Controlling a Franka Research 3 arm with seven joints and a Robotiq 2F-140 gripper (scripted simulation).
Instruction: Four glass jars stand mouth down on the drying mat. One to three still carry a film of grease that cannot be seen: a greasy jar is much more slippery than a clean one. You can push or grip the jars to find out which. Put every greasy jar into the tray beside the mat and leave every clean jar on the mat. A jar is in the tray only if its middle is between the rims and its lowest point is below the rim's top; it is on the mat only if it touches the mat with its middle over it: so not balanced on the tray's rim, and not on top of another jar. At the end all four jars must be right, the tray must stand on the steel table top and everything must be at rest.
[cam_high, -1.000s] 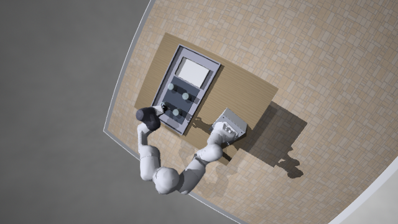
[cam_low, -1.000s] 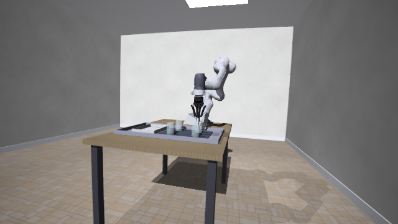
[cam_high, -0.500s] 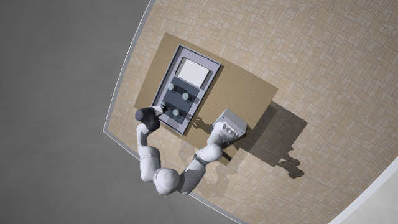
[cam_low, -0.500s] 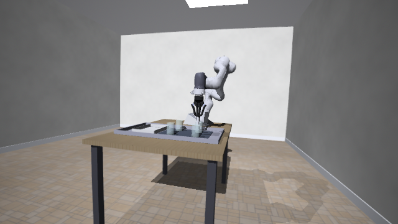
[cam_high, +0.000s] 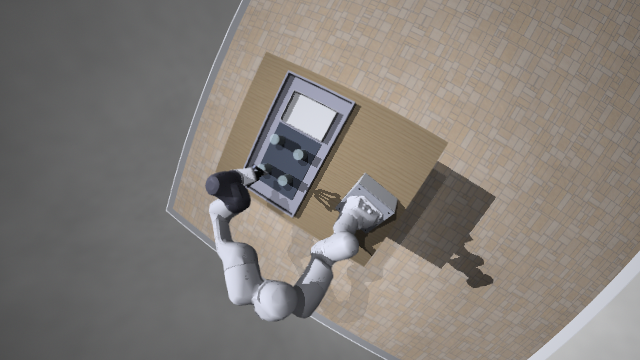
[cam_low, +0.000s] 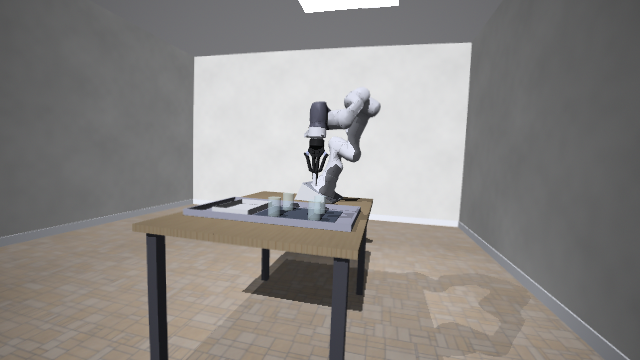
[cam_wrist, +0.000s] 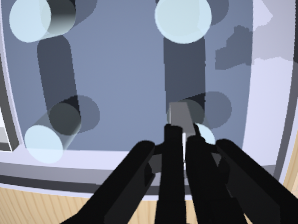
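Now: hand 2 cm past the dark drying mat, 8 cm to the left of it and 19 cm above it. Also, from my hand: white tray 1 cm ahead, 40 cm to the right, 18 cm below.
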